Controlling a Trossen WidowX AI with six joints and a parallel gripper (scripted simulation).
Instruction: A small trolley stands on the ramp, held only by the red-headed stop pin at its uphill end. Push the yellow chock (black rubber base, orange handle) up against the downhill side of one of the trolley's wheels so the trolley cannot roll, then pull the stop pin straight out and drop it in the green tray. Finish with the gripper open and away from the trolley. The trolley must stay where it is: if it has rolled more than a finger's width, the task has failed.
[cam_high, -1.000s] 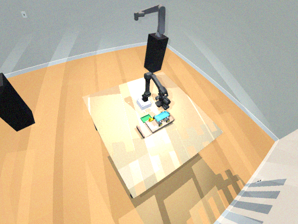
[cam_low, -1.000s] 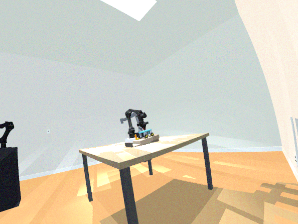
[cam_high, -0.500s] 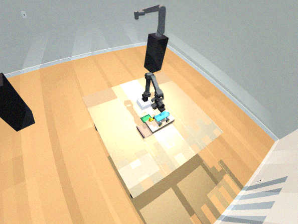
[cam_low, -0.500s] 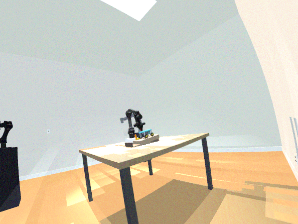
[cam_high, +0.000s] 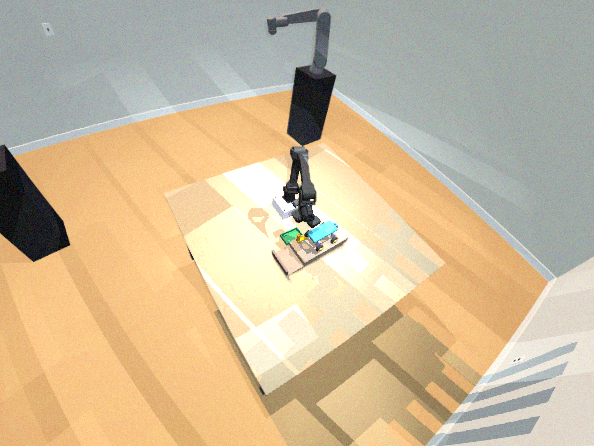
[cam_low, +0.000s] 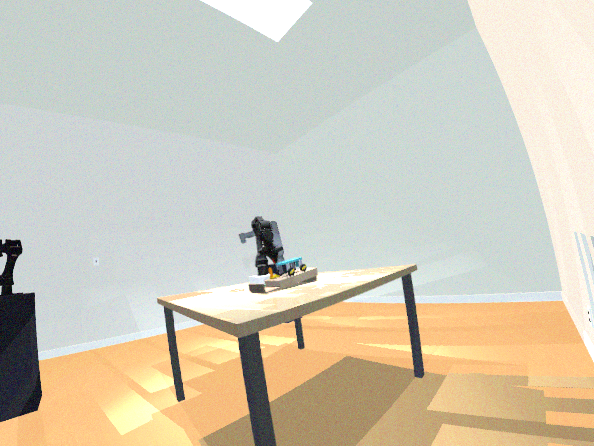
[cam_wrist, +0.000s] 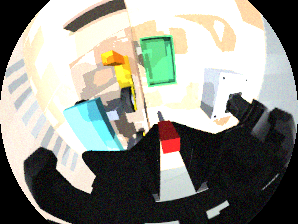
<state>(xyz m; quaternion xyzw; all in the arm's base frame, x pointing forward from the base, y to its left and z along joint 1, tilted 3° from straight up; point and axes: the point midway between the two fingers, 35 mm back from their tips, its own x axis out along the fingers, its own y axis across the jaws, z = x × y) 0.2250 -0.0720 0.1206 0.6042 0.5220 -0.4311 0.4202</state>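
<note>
Right now the green tray is 30 mm behind my gripper tip, 60 mm to the right of it and 160 mm below it. Also, from my gripper tip: red-headed stop pin: right at my gripper tip; then teal trolley: 100 mm ahead, 30 mm to the left, 40 mm below; then yellow chock: 40 mm ahead, 60 mm to the right, 70 mm below.
</note>
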